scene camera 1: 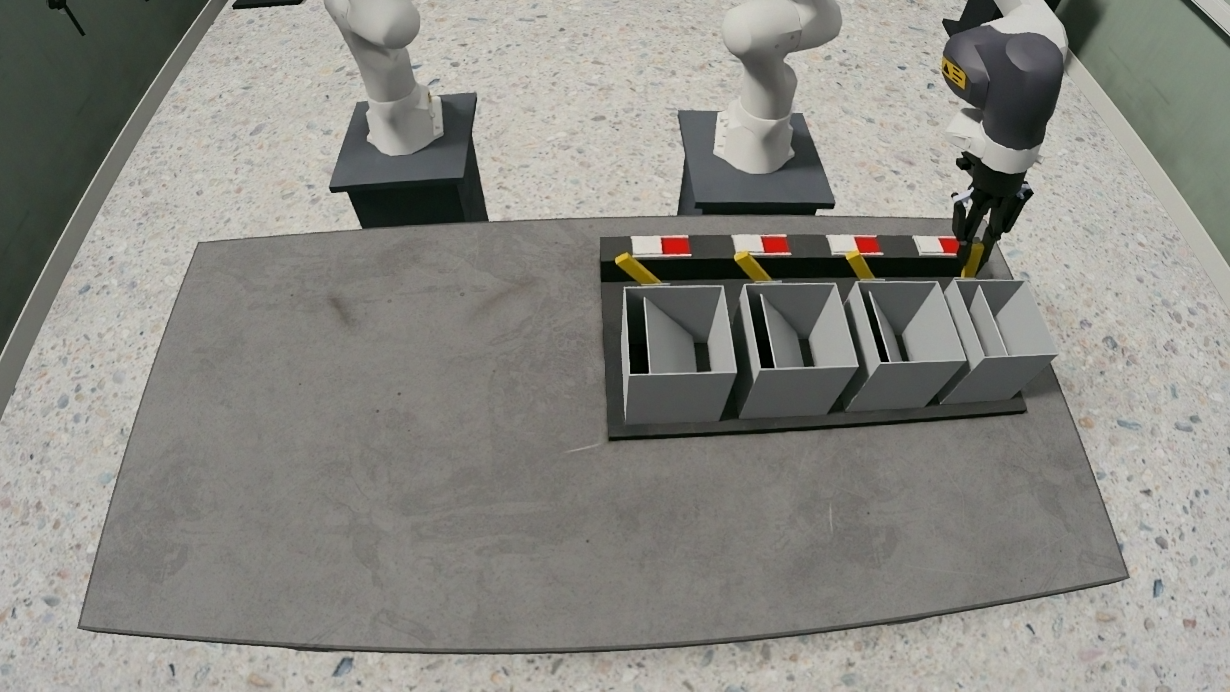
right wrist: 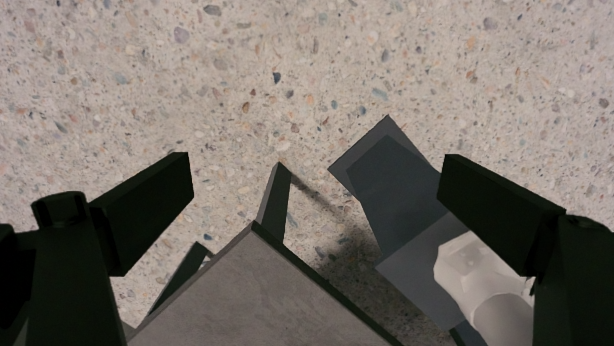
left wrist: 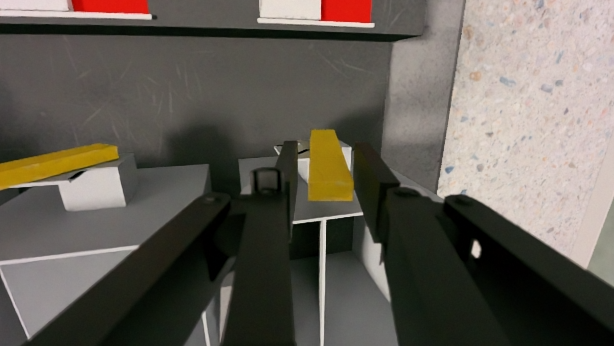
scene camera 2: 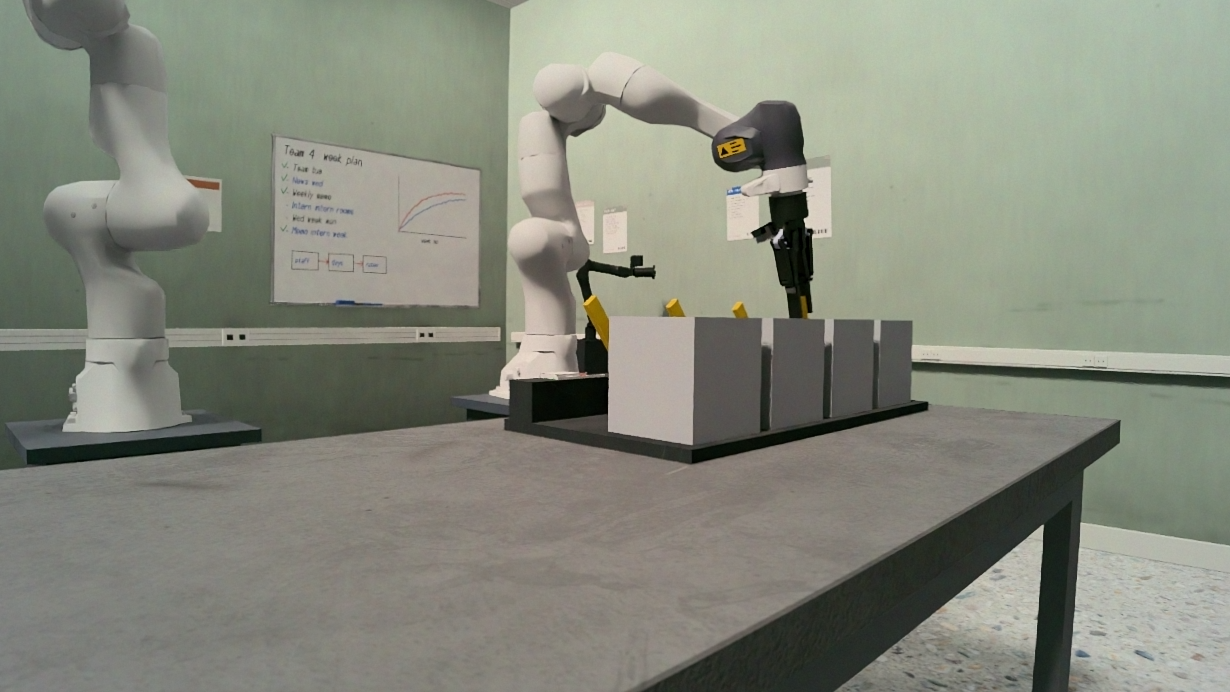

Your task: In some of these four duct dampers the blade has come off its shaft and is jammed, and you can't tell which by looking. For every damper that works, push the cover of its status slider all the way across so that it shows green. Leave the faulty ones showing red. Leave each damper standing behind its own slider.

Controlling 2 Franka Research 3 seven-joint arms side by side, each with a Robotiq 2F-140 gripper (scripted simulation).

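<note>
My left gripper [scene camera 1: 971, 258], also [left wrist: 325, 162] and [scene camera 2: 801, 315]. My right gripper [right wrist: 316, 175]. A damper [scene camera 1: 993, 375]; a damper [scene camera 1: 814, 311]; a damper [scene camera 2: 691, 380].
</note>
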